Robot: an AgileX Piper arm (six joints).
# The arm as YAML. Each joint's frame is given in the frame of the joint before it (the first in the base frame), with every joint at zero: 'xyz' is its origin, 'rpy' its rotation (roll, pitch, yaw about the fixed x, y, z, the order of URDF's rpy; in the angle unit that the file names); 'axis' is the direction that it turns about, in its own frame. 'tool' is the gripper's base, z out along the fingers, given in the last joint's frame.
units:
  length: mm
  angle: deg
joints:
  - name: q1
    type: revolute
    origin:
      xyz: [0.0, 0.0, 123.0]
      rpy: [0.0, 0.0, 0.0]
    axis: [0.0, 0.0, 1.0]
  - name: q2
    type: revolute
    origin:
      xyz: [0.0, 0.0, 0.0]
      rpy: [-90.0, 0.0, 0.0]
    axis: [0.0, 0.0, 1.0]
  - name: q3
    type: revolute
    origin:
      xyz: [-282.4, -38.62, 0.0]
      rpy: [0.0, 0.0, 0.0]
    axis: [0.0, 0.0, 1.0]
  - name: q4
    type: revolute
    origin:
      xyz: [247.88, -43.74, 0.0]
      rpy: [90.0, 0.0, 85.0]
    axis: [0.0, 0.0, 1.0]
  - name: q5
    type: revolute
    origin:
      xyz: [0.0, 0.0, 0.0]
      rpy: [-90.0, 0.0, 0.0]
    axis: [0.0, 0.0, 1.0]
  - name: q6
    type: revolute
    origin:
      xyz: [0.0, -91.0, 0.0]
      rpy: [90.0, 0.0, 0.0]
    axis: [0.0, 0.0, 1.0]
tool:
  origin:
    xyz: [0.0, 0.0, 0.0]
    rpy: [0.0, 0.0, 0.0]
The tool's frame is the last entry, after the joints.
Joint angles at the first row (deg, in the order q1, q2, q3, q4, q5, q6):
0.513 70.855 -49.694 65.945 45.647 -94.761
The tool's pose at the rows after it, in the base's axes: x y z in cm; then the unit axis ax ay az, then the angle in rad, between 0 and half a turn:
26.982 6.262 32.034 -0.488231 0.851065 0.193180 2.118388
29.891 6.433 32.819 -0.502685 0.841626 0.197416 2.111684
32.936 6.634 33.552 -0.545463 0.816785 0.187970 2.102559
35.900 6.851 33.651 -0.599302 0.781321 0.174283 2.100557
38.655 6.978 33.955 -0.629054 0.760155 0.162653 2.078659
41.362 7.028 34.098 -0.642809 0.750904 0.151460 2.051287
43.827 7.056 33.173 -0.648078 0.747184 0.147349 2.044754
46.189 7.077 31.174 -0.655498 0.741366 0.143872 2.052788
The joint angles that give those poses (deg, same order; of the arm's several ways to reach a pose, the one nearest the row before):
0.512 75.945 -55.924 65.944 46.430 -95.443
0.513 81.846 -63.075 65.739 47.998 -95.803
0.513 88.136 -71.355 64.599 50.455 -98.457
0.513 94.635 -79.380 63.414 53.351 -102.811
0.512 100.327 -87.206 63.133 54.787 -104.974
0.513 105.858 -94.916 63.080 55.137 -105.538
0.513 111.340 -100.969 63.000 55.268 -105.870
0.513 117.104 -105.816 63.000 55.268 -107.431

